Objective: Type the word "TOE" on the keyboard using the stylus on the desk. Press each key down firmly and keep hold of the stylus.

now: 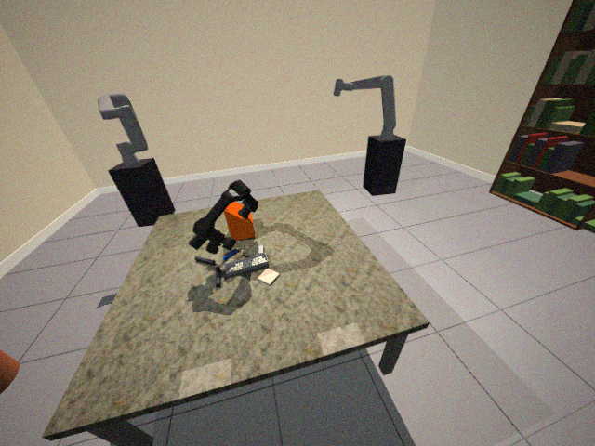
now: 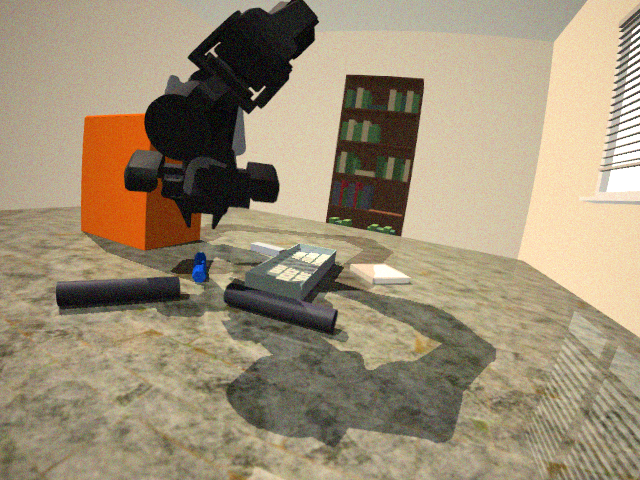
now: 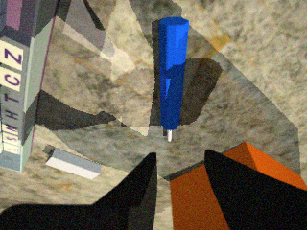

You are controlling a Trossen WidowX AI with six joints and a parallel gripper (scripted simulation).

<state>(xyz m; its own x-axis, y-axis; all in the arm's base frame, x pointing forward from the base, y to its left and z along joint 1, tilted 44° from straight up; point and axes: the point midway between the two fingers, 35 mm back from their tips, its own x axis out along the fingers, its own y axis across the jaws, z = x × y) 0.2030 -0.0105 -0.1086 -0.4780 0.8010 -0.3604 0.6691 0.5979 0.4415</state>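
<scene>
The stylus lies 10 mm behind my gripper tip, 10 mm to the left of it and 50 mm below it. Round my gripper tip: grey slab 10 mm ahead, 160 mm to the left, 50 mm below; white pad 220 mm ahead, 200 mm to the left, 60 mm below.
</scene>
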